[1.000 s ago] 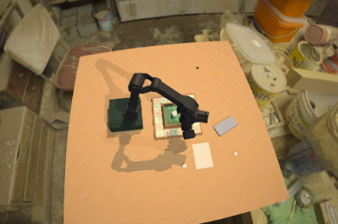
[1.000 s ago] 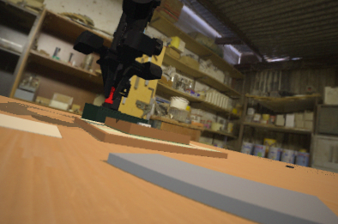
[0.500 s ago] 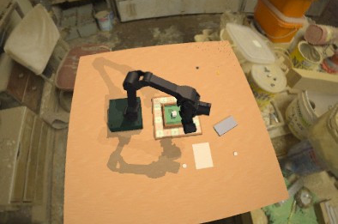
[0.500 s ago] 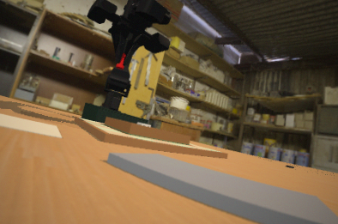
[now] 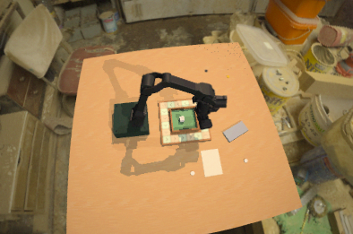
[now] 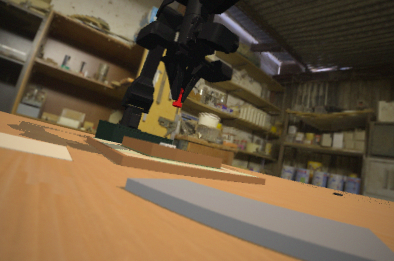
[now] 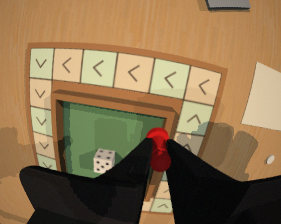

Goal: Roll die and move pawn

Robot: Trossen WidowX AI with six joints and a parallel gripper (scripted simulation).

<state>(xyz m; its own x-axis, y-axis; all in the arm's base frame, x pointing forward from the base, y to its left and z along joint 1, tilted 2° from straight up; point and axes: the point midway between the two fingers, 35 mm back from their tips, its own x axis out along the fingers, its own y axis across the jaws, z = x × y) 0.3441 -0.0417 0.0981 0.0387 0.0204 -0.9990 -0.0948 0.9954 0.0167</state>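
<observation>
The green dice tray lies 8 cm behind my gripper tip, 5 cm to the left of it and 11 cm below it. From my gripper tip the other things lie so: cream card: 4 cm ahead, 22 cm to the right, 11 cm below; then red pawn: 1 cm above; then white die: 9 cm behind, 5 cm to the left, 9 cm below.
</observation>
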